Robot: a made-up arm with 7 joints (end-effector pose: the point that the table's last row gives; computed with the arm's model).
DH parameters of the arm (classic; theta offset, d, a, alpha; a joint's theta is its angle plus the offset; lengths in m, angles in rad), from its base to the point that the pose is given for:
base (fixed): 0 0 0 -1.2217
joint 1: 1.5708 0 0 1.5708
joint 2: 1.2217 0 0 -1.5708
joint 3: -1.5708 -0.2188 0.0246 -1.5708
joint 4: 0 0 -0.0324 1.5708
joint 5: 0 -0.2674 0 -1.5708
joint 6: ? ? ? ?
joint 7: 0 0 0 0
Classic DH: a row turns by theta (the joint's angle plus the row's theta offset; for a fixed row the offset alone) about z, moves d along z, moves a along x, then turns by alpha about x.
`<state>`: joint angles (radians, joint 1 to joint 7).
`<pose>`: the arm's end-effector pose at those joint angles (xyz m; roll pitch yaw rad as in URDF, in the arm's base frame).
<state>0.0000 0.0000 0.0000 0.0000 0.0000 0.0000 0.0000</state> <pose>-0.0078 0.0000 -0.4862 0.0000 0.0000 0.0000</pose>
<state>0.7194 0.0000 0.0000 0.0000 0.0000 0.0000 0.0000</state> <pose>-0.3069 -0.0405 -0.3750 0.1016 0.6677 0.2911</pose>
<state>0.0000 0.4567 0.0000 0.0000 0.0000 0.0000 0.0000</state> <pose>-0.0078 0.2144 -0.4364 0.4567 0.0000 0.0000</pose>
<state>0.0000 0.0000 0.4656 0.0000 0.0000 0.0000 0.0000</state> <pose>-0.0070 -0.0035 -0.4862 0.0000 0.0000 0.4656</pose>
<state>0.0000 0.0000 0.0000 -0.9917 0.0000 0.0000 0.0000</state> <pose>0.2307 0.0000 -0.3923 0.0000 -0.9917 0.0000</pose>
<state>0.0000 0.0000 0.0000 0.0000 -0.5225 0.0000 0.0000</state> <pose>-0.0078 0.0000 -0.4862 0.0000 0.0000 -0.5225</pose>
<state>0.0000 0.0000 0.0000 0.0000 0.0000 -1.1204 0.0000</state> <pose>-0.0078 0.0000 -0.4862 0.0000 -1.1204 0.0000</pose>
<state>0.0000 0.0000 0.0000 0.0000 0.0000 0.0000 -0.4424</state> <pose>-0.0078 0.0000 -0.4862 0.0000 0.0000 -0.4424</pose>
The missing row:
joint 6: 0 0 0 1.5708
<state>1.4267 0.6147 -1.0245 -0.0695 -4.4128 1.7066 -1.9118</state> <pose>-0.4674 0.1371 -0.0283 -2.3514 1.0433 -0.8551</pose>
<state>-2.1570 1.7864 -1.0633 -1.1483 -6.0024 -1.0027 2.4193</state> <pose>0.1552 0.2193 0.3480 2.9110 -0.9757 1.9768</pose>
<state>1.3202 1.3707 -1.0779 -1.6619 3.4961 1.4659 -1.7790</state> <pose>-0.2941 0.1296 -0.1857 -1.1348 0.3956 0.9971</pose>
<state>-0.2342 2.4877 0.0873 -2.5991 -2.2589 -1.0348 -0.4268</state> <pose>0.1804 -0.0241 0.0562 -1.1001 -0.8464 1.5400</pose>
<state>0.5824 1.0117 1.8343 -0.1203 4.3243 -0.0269 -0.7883</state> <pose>-0.2090 0.4043 -0.1782 0.2266 1.2377 -0.8998</pose>
